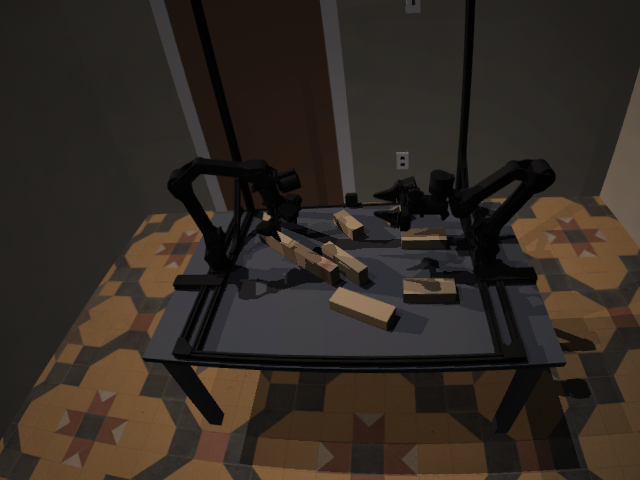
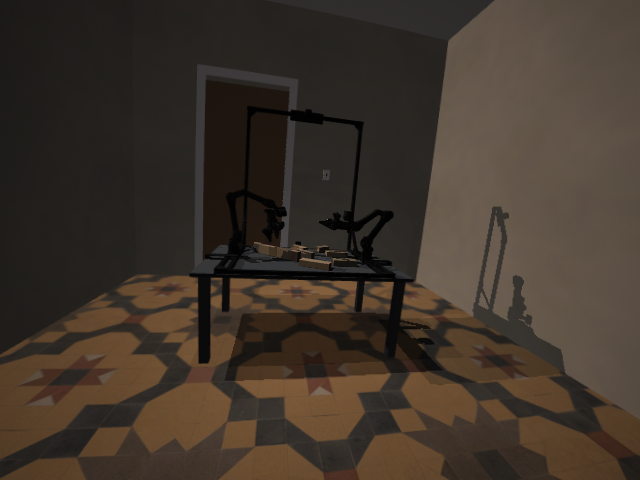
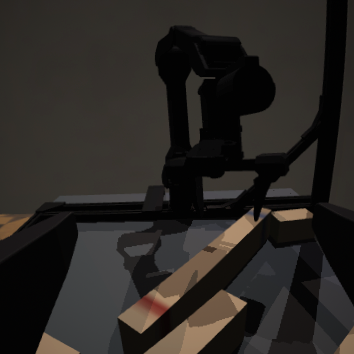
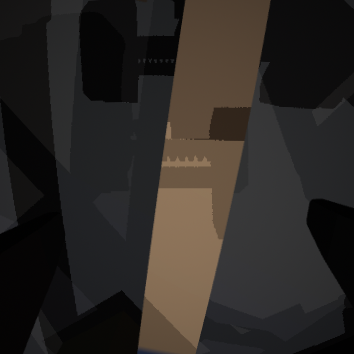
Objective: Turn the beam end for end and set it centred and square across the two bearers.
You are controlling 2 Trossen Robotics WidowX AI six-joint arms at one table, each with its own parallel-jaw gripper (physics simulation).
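Frame: origin at the left arm's base, x ahead, y left, z up, level; centimetres.
Where they show: left gripper, between the fingertips: [image 1: 373, 204] [image 2: 319, 222] [image 3: 196, 219]; right gripper, between the fingertips: [image 1: 287, 232] [image 2: 274, 240] [image 3: 226, 218] [image 4: 187, 217]; left arm's base, origin of its link: [image 1: 484, 259] [image 2: 366, 258]; right arm's base, origin of its link: [image 1: 219, 266] [image 2: 233, 253] [image 3: 180, 205].
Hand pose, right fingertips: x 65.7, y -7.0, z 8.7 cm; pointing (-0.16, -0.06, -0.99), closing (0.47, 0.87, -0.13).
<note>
Each offset is from my right fingertips to the centre of the thing. "*": to the spot under its first point. Level surfaces: height alone.
The long wooden beam @[dx -1.7, dy +1.7, dz -7.5 cm] [image 1: 301, 255] [image 2: 275, 250] [image 3: 207, 260] [image 4: 197, 218] lies diagonally on the table @[dz -10.7 cm] [image 1: 294, 329], left of centre. A red band @[* dx -13.6, dy +11.1, dz -4.4 cm] [image 3: 153, 305] marks its near end. My right gripper [image 1: 270, 230] [image 3: 226, 218] [image 4: 187, 217] is open and low over the beam's far end, one finger on each side. Two flat wooden bearers @[dx -46.4, dy -5.0, dz -8.8 cm] [image 1: 424, 238] @[dx -45.7, dy +19.7, dz -8.8 cm] [image 1: 430, 290] lie side by side at the right. My left gripper [image 1: 390, 206] [image 2: 330, 222] is open and empty, hovering above the table's back right, beyond the far bearer.
A shorter block @[dx -19.1, dy +7.8, dz -7.5 cm] [image 1: 345, 263] [image 3: 207, 323] lies against the beam's near end. Another block [image 1: 349, 224] [image 3: 291, 225] lies at the back centre, and a larger one @[dx -25.4, dy +26.1, dz -8.8 cm] [image 1: 362, 308] lies in front. A black frame rail [image 1: 347, 358] runs around the table.
</note>
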